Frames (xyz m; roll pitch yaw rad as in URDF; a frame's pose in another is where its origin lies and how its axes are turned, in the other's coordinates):
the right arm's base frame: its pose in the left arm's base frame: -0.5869 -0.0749 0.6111 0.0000 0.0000 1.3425
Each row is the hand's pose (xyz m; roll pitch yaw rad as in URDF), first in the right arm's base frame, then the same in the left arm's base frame.
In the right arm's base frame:
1: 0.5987 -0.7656 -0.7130 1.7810 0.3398 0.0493
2: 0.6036 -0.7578 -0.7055 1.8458 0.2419 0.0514
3: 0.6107 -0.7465 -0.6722 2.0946 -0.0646 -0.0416
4: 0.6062 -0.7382 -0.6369 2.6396 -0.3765 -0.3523
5: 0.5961 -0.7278 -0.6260 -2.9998 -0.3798 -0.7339
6: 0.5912 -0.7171 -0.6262 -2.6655 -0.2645 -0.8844
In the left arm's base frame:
1: 0.2943 0.3350 -0.1019 1.7810 0.3398 1.3918
2: 0.2878 0.3415 -0.0944 1.8458 0.2419 1.3939
3: 0.2784 0.3510 -0.0611 2.0946 -0.0646 1.3009
4: 0.2693 0.3485 -0.0258 2.6396 -0.3765 0.9902
5: 0.2569 0.3410 -0.0149 -2.9998 -0.3798 0.6086
6: 0.2454 0.3387 -0.0151 -2.6655 -0.2645 0.4581

